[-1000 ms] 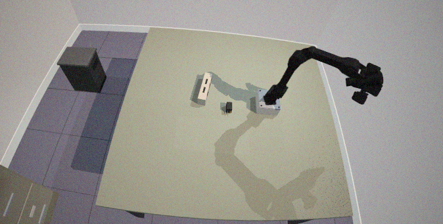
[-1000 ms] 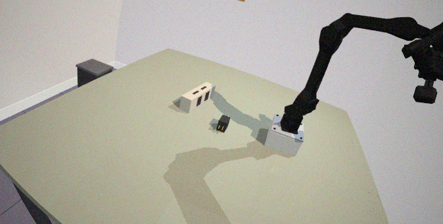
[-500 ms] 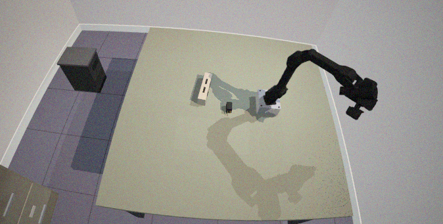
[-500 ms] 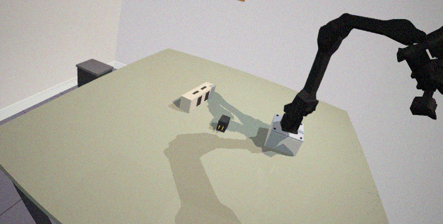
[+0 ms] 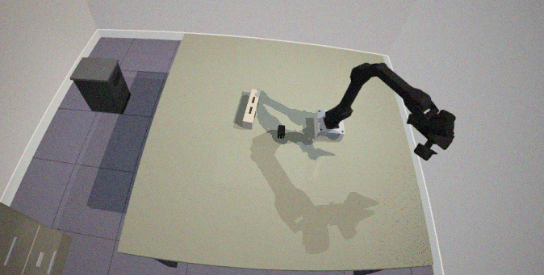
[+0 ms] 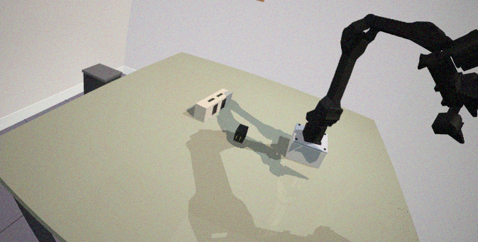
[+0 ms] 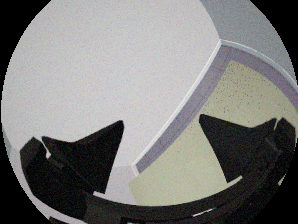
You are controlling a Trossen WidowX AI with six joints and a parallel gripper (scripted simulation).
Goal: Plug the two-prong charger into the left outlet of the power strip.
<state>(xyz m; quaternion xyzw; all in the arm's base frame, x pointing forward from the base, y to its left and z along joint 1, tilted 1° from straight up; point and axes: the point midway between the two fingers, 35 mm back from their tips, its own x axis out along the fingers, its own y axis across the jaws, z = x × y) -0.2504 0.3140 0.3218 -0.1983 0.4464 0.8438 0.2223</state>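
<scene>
Now: the dark charger 52 cm ahead of my gripper tip, 35 cm below it and 31 cm to the right of it.
</scene>
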